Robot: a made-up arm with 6 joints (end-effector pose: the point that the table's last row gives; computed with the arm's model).
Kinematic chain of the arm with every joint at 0, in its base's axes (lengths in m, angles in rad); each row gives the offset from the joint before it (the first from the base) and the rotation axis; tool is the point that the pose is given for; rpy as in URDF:
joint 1: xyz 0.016 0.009 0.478 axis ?
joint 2: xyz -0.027 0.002 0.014 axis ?
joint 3: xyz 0 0 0.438 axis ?
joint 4: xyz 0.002 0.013 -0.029 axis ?
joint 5: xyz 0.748 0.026 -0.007 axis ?
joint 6: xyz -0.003 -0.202 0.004 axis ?
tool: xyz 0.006 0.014 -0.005 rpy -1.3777 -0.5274 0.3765
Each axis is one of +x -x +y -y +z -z.
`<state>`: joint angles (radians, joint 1 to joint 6).
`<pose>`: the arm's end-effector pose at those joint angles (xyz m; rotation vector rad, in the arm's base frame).
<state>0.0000 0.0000 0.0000 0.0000 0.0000 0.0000</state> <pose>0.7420 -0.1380 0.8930 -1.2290 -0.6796 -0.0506</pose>
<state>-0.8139 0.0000 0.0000 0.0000 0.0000 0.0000</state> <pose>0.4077 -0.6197 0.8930 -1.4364 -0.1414 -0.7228</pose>
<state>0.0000 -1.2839 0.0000 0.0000 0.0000 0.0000</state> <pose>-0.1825 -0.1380 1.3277 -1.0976 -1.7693 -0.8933</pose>
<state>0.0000 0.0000 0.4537 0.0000 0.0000 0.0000</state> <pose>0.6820 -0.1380 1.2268 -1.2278 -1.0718 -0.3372</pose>
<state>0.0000 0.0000 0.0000 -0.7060 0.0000 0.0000</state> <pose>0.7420 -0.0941 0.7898 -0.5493 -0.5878 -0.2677</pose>
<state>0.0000 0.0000 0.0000 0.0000 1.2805 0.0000</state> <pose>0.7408 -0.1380 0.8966 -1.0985 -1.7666 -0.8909</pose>
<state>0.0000 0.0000 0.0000 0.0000 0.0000 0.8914</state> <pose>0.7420 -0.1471 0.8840 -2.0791 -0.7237 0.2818</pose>
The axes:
joint 1: +z
joint 2: +y
joint 3: -y
joint 4: -x
joint 5: -y
joint 6: -x

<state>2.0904 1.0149 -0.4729 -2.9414 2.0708 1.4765</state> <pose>-0.3199 0.2117 -0.0374 -2.8640 0.4026 -0.1834</pose>
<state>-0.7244 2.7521 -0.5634 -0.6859 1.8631 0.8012</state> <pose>-0.4977 0.3093 0.3536 -1.3666 1.2064 1.0542</pose>
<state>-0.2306 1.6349 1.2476 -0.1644 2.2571 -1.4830</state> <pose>1.0165 -0.3799 0.1195 0.3619 -2.3580 -0.4583</pose>
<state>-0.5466 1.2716 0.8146 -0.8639 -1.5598 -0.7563</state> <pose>0.8301 -0.5834 0.1432 0.6672 1.0657 0.0072</pose>
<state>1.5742 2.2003 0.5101 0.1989 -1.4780 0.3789</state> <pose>0.1639 0.2412 -0.5042 1.1993 -1.1399 -1.7601</pose>
